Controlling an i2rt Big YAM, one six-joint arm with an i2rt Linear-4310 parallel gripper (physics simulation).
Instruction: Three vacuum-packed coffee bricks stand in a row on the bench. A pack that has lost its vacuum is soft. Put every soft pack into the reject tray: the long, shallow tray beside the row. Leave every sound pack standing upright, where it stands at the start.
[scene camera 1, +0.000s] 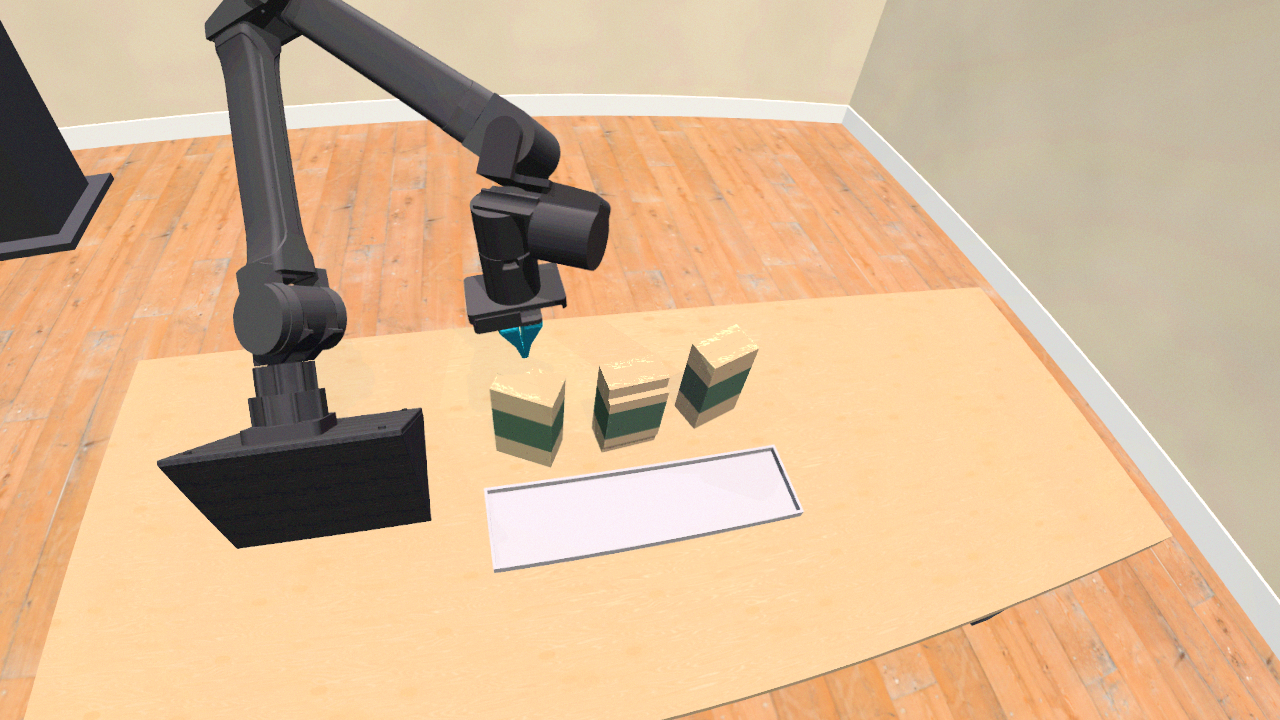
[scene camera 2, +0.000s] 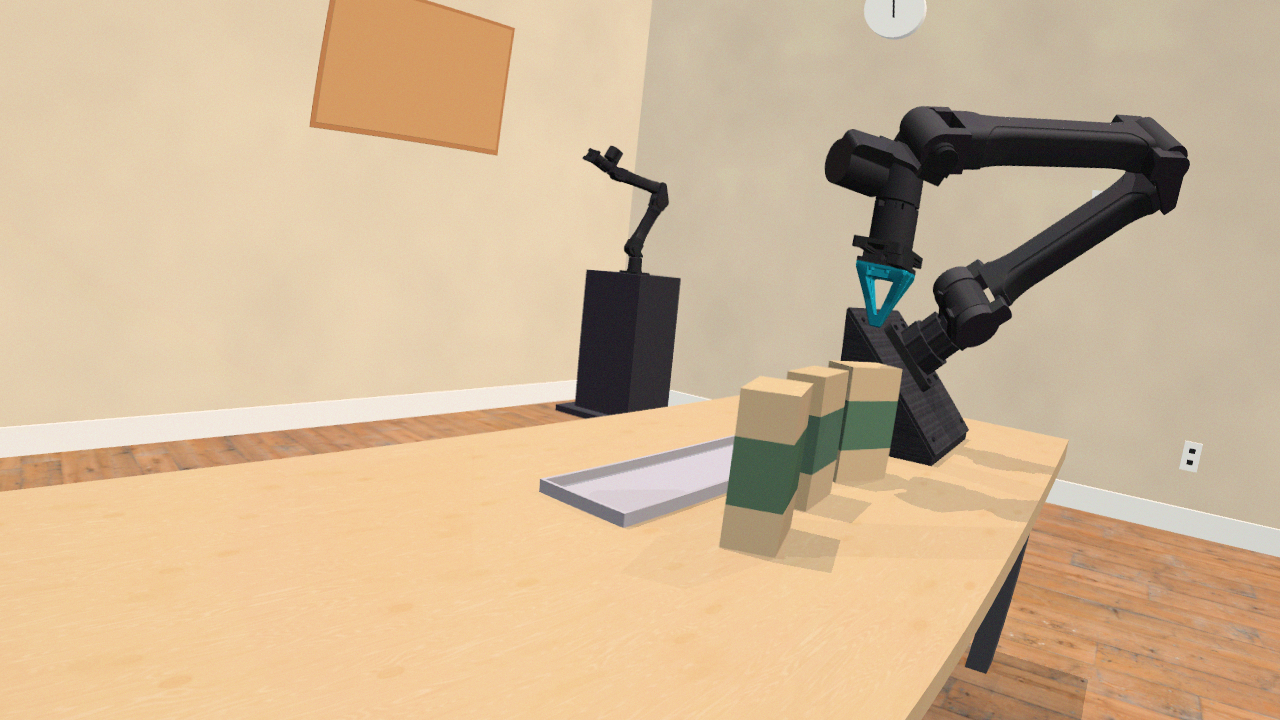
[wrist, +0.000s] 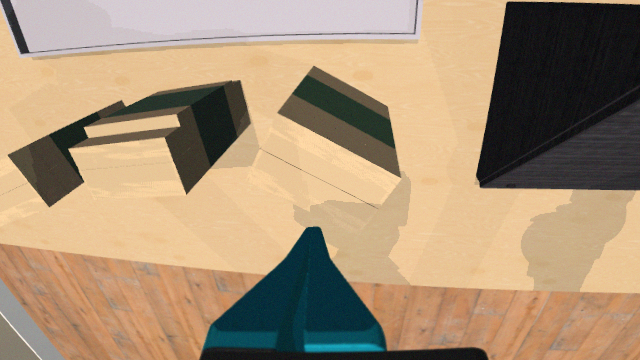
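Where they show: gripper, fingertip midpoint: (scene camera 1: 524, 354) (scene camera 2: 874, 326) (wrist: 314, 236); arm's base, origin of the base link: (scene camera 1: 293, 434) (scene camera 2: 909, 358).
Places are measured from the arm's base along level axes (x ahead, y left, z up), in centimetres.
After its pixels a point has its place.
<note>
My gripper (scene camera 1: 524, 352) @[x 28.0, y 1.7, z 5.6 cm] (scene camera 2: 877, 320) @[x 28.0, y 1.7, z 5.6 cm] (wrist: 314, 236) @[x 28.0, y 1.7, z 5.6 cm] is shut and empty, above and just behind the row, near the pack closest to the arm's base. That pack (scene camera 1: 528, 428) @[x 27.6, y -1.3, z -5.0 cm] (scene camera 2: 868, 424) @[x 29.9, y 3.3, z -6.0 cm] (wrist: 340, 120) @[x 27.1, y -1.0, z -3.0 cm] stands upright, turned at an angle. The middle pack (scene camera 1: 631, 415) @[x 41.0, y -2.5, z -4.6 cm] (scene camera 2: 821, 440) @[x 44.2, y 2.7, z -5.7 cm] (wrist: 215, 125) @[x 37.7, y -0.1, z -5.8 cm] stands upright and shows a step in its upper front. The far pack (scene camera 1: 714, 385) @[x 53.3, y -1.0, z -3.4 cm] (scene camera 2: 763, 471) @[x 59.2, y 3.5, z -5.7 cm] (wrist: 47, 167) @[x 51.6, y 0.9, z -1.2 cm] stands upright and is partly cut off in the wrist view. All three are tan with a green band. The white reject tray (scene camera 1: 640, 508) @[x 40.3, y -11.9, z -12.9 cm] (scene camera 2: 662, 488) @[x 51.1, y -11.4, z -12.9 cm] (wrist: 225, 20) @[x 37.9, y -7.7, z -12.9 cm] holds no pack.
The arm's black base block (scene camera 1: 331, 488) @[x 4.0, y -7.0, z -1.8 cm] (scene camera 2: 921, 420) @[x 12.1, y 6.3, z -7.4 cm] (wrist: 560, 95) @[x 13.7, y -2.4, z -2.3 cm] stands beside the row, on the side of the nearest pack. The bench (scene camera 1: 939, 429) @[x 93.8, y -11.7, z -13.2 cm] (scene camera 2: 358, 573) @[x 86.4, y -13.0, z -13.2 cm] has its rear edge close behind the packs. A second arm on a black pedestal (scene camera 2: 626, 340) stands away from the bench.
</note>
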